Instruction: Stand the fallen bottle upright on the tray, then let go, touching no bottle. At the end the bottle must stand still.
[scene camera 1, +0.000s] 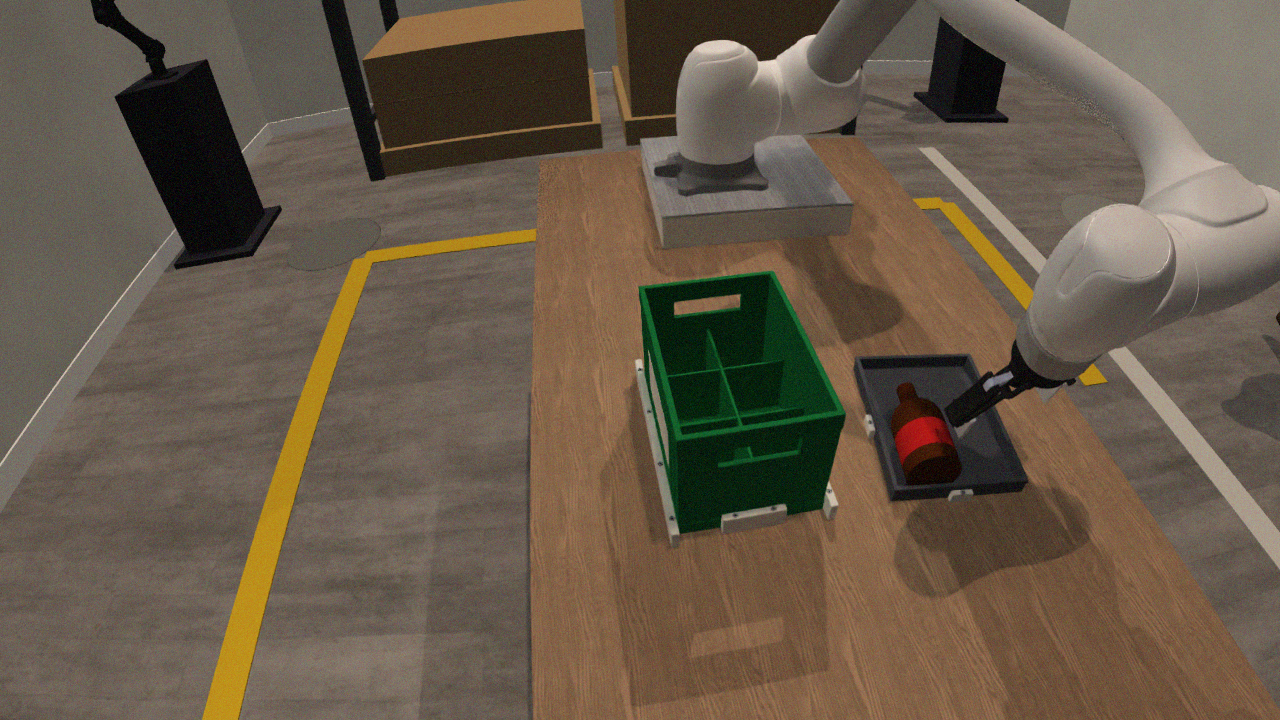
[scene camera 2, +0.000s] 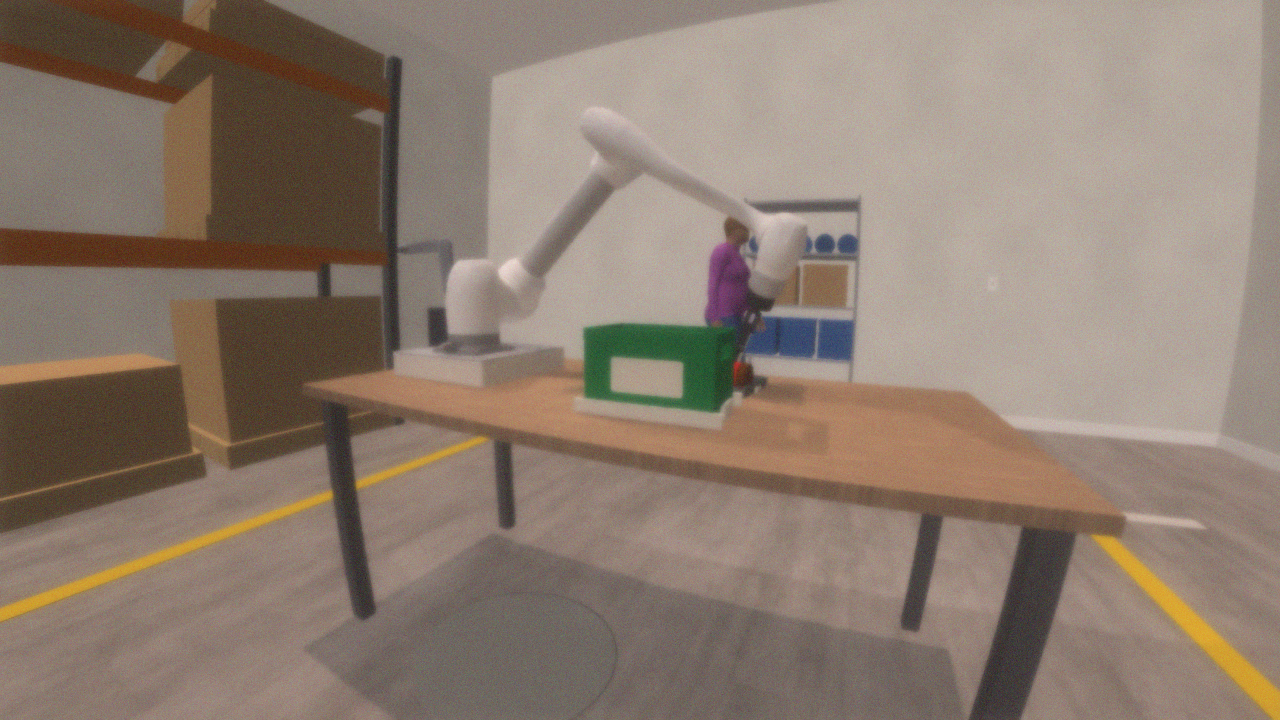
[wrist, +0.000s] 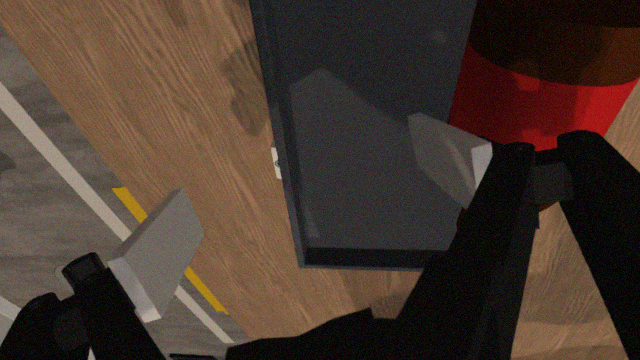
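Where they show: gripper, between the fingertips: (scene camera 1: 999, 410) (wrist: 301, 176); arm's base, origin of its link: (scene camera 1: 716, 173) (scene camera 2: 474, 351).
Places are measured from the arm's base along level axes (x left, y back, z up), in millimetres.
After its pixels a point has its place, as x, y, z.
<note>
A brown bottle (scene camera 1: 925, 440) @(122, -760, 5) (scene camera 2: 741, 374) @(99, -777, -17) (wrist: 542, 107) @(150, -759, 5) with a red label lies on its side along the crate-side half of the dark tray (scene camera 1: 993, 452) @(257, -746, -67) (wrist: 360, 200) @(235, -635, -66). In scene camera 1 its neck points toward the robot base and its bottom faces the front. My gripper (scene camera 1: 1004, 407) @(260, -720, -9) (wrist: 301, 176) @(260, -720, -9) is open, with nothing between its fingers, tilted over the tray. One finger is close beside the bottle and covers part of it in the wrist view; I cannot tell whether it touches. The other finger is out past the tray's outer side. In scene camera 2 the crate hides most of the tray.
A green divided crate (scene camera 1: 751, 483) @(-112, -788, 8) (scene camera 2: 657, 358) @(-202, -679, 51) stands beside the tray, within white brackets (scene camera 1: 753, 518) @(-107, -800, -48). The wooden table (scene camera 1: 581, 358) @(-302, -451, -72) (scene camera 2: 895, 447) @(-186, -1114, -72) carries the robot's base block (scene camera 1: 756, 223) @(47, -163, -31) at the back. A person in purple (scene camera 2: 726, 282) stands behind the arm in scene camera 2.
</note>
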